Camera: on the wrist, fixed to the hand. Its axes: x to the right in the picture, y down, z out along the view.
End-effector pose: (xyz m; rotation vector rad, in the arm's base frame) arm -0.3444 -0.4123 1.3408 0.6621 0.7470 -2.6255
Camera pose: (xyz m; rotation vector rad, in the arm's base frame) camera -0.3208 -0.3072 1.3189 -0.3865 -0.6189 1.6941
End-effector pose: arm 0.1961 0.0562 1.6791 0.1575 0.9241 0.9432
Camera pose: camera 0.1688 -0.0263 1.6118 -0.5255 1.1791 -0.6193
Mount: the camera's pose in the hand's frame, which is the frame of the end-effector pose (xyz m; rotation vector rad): -0.0277 -0.0659 -0.0835 0.2545 0.4181 -1.5611
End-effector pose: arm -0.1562 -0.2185 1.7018 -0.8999 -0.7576 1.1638
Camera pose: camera -0.0616 -0.2709 1.7216 -0.1202 -0.6636 -0.3147
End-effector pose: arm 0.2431 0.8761 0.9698 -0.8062 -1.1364 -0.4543
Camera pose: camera 0.2389 0.7680 0.9501 0.5622 -1.1978 -1.6166
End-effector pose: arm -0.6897 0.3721 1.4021 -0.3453 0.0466 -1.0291
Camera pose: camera -0.7755 0.3431 1.3398 0.1646 0.0131 -2.6128
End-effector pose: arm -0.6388 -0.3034 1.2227 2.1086 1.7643 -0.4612
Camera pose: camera -0.7065 -0.2780 1.3055 -0.3522 -2.6890 0.4649
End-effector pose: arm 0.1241 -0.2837 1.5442 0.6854 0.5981 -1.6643
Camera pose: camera 0.0735 -0.1933 1.5074 -0.6262 -1.1519 2.4534
